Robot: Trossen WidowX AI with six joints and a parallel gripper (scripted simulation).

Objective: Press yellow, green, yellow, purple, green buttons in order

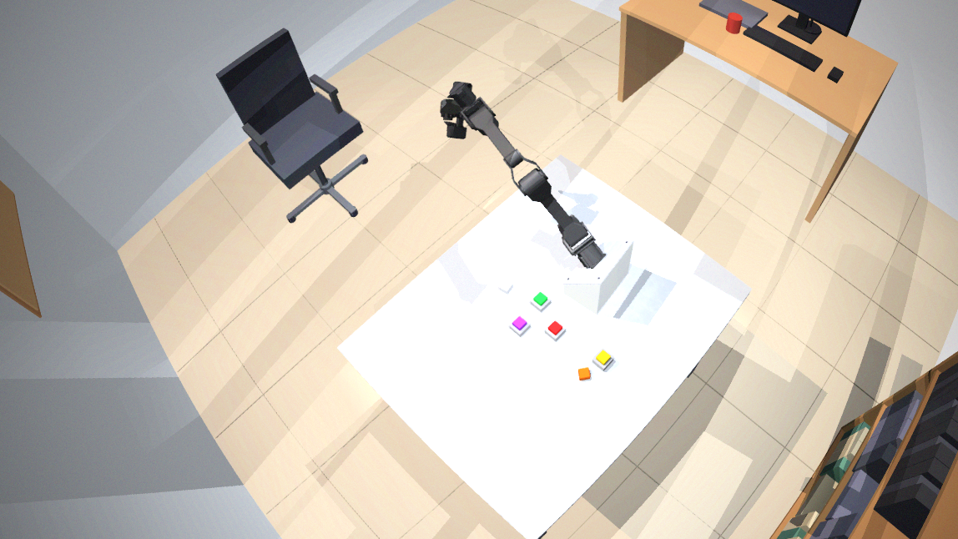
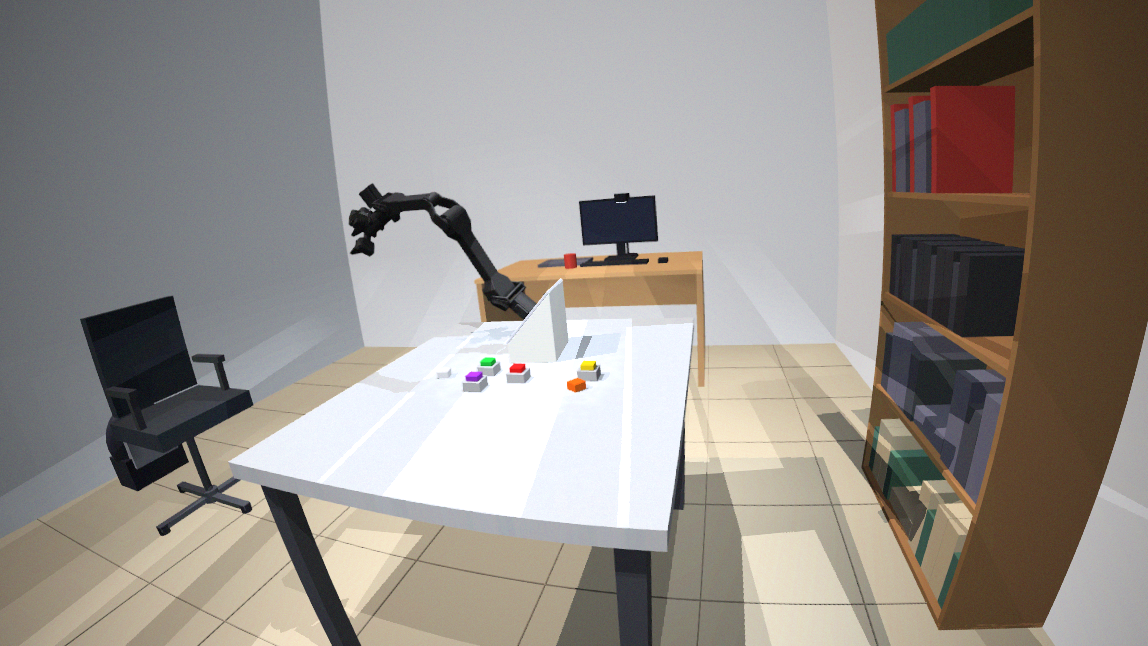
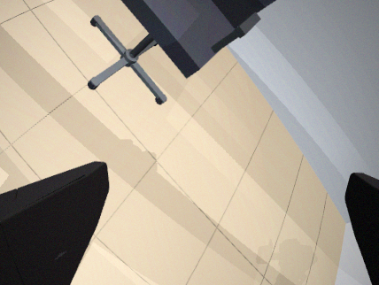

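The yellow button lies 860 mm to the left of my gripper tip, 340 mm below it and 170 mm ahead of it. Also, from my gripper tip: green button: 570 mm to the left, 340 mm below, 160 mm ahead; purple button: 590 mm to the left, 340 mm below, 270 mm ahead; small grey block: 450 mm to the left, 370 mm below, 200 mm ahead.
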